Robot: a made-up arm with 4 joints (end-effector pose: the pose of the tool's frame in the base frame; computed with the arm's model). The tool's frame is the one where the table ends. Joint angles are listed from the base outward.
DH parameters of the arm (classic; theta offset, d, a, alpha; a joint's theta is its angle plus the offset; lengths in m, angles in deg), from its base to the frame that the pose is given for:
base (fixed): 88.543 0.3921 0 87.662
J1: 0 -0.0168 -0.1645 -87.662
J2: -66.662 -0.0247 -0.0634 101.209
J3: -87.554 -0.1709 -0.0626 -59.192
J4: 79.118 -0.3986 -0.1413 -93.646
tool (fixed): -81.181 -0.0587 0 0
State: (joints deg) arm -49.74 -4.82 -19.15 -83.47
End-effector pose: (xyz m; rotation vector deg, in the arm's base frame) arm -0.4241 0.2664 0.6216 -134.55 41.34 2.97
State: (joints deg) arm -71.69 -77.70 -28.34 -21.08
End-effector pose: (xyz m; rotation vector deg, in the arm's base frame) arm -0.0694 0.3539 0.2208 -67.03 -0.14 -84.83
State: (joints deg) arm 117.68 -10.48 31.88 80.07
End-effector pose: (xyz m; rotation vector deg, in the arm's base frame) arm -0.4097 0.0991 0.6270 -142.86 30.53 44.14
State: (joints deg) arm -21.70 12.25 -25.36 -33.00
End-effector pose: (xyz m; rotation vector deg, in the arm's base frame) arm -0.4576 -0.0965 0.7460 -64.84 27.96 20.05
